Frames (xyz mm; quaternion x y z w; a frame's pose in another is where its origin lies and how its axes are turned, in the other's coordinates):
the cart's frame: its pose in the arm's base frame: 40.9 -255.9 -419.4 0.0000 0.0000 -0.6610 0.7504
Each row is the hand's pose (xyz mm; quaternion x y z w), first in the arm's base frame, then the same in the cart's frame.
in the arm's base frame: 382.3 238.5 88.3 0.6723 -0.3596 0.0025 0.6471
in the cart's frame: -447.4 401.1 507.7 0.7422 0.1745 0.4296 0.4839
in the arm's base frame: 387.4 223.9 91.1 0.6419 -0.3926 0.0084 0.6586
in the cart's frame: -432.2 404.3 510.5 0.7412 0.1297 0.4416 0.4887
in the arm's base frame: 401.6 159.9 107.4 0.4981 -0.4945 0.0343 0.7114
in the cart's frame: -367.0 410.3 526.8 0.7007 -0.0418 0.4960 0.5112
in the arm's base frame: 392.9 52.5 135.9 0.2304 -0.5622 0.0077 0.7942
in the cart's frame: -261.5 388.1 555.3 0.5445 -0.2696 0.5307 0.5909
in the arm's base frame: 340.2 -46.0 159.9 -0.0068 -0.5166 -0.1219 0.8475
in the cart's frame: -170.5 323.4 579.3 0.3364 -0.3921 0.4687 0.7165
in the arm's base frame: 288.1 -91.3 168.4 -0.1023 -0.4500 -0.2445 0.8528
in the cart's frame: -132.1 266.0 587.8 0.2207 -0.4053 0.3802 0.8015
